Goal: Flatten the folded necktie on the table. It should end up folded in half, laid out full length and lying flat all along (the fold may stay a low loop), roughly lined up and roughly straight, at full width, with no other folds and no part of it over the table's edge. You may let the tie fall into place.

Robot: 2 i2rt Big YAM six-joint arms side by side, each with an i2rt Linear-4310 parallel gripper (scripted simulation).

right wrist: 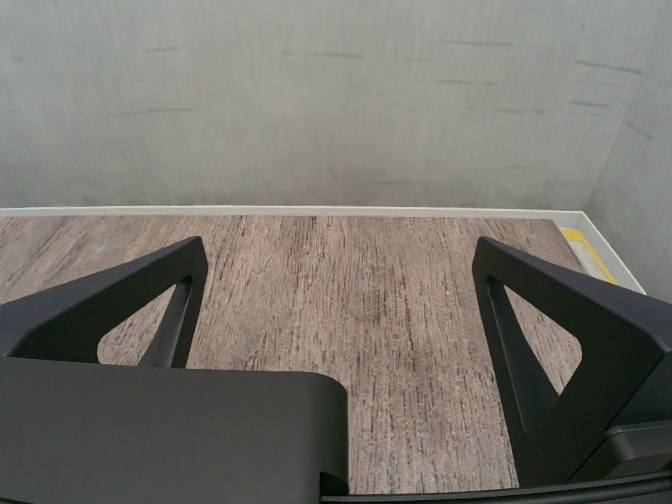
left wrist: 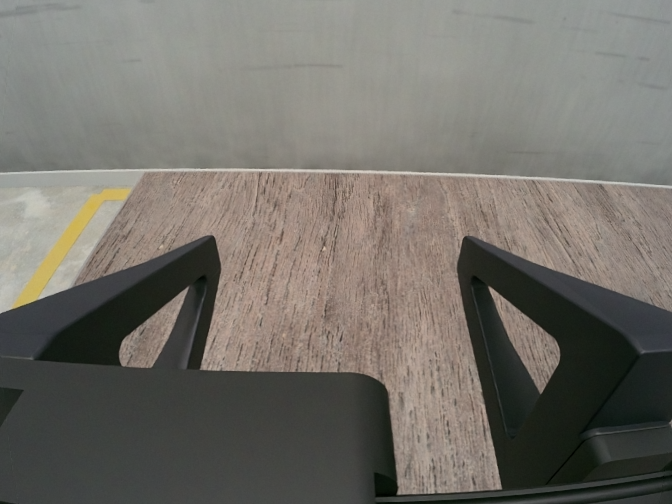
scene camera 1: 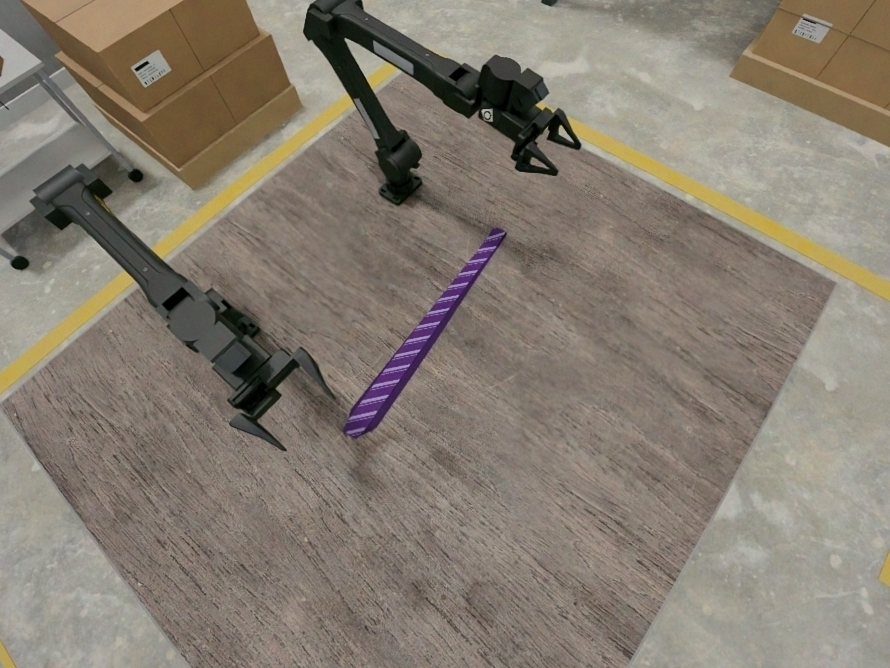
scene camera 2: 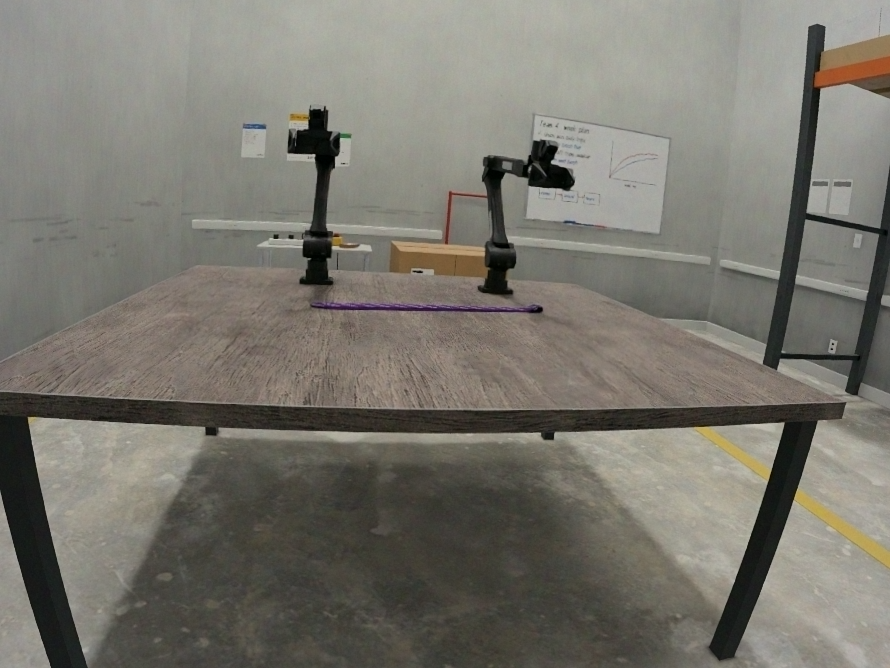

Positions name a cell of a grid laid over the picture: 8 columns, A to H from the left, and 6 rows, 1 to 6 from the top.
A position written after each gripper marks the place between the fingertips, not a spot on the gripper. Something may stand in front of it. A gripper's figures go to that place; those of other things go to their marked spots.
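Scene:
The right gripper (scene camera 1: C4) is 65 cm from the lens, while the left gripper (scene camera 1: F2) is 94 cm from the lens. A purple striped necktie (scene camera 1: D4) is 110 cm from the lens.

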